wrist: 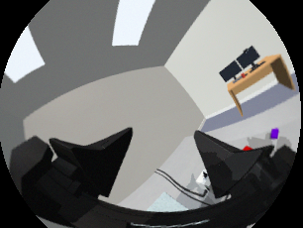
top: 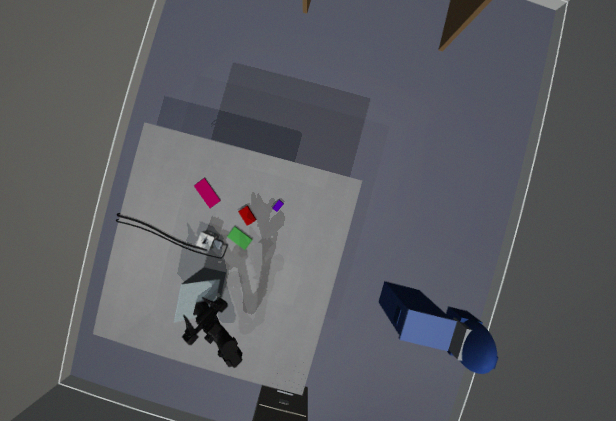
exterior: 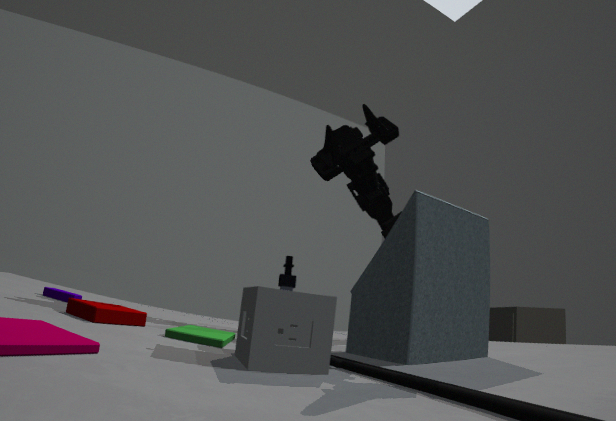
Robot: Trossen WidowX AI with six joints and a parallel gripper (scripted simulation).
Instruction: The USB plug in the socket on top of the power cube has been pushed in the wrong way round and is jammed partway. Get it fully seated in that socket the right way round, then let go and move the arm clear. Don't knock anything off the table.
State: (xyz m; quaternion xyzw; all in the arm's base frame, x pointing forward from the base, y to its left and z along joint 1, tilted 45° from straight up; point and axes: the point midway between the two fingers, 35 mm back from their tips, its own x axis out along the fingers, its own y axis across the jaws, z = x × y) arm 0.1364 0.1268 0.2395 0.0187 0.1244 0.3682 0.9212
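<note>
Now: the USB plug 32 cm below my gripper tip, 15 cm to the left of it and 14 cm ahead of it. Also, from my gripper tip: magenta tile 41 cm below, 39 cm ahead, 23 cm to the left; then green tile 41 cm below, 19 cm ahead, 1 cm to the right; then red tile 41 cm below, 32 cm ahead, 3 cm to the right.
</note>
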